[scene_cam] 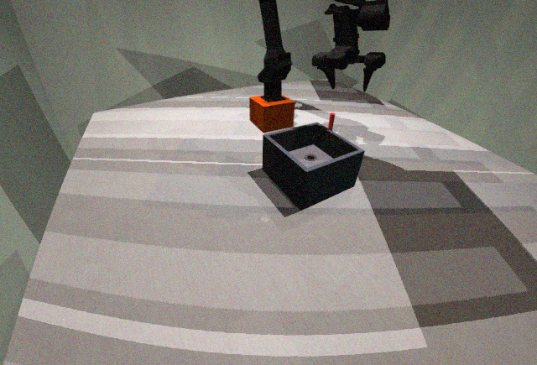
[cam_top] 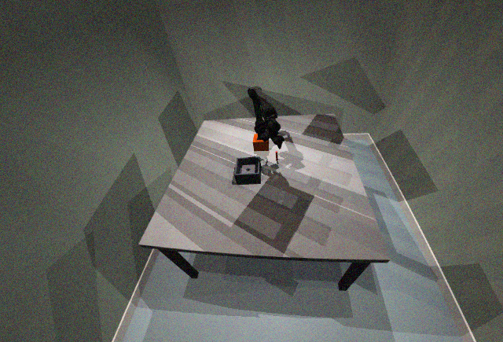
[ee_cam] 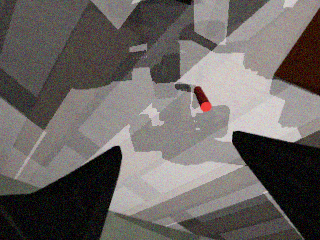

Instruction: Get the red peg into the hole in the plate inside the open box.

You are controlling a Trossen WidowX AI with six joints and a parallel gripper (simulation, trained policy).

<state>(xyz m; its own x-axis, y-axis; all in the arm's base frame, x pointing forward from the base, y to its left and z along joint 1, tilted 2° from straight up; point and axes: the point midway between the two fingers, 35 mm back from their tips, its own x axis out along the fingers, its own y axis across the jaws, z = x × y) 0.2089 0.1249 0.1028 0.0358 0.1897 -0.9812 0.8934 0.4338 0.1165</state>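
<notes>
My gripper tip is 40 mm past the red peg, 10 mm to the left of it and 130 mm above it. Also, from my gripper tip: plate: 110 mm ahead, 190 mm to the right, 120 mm below; dark box: 110 mm ahead, 190 mm to the right, 140 mm below.
</notes>
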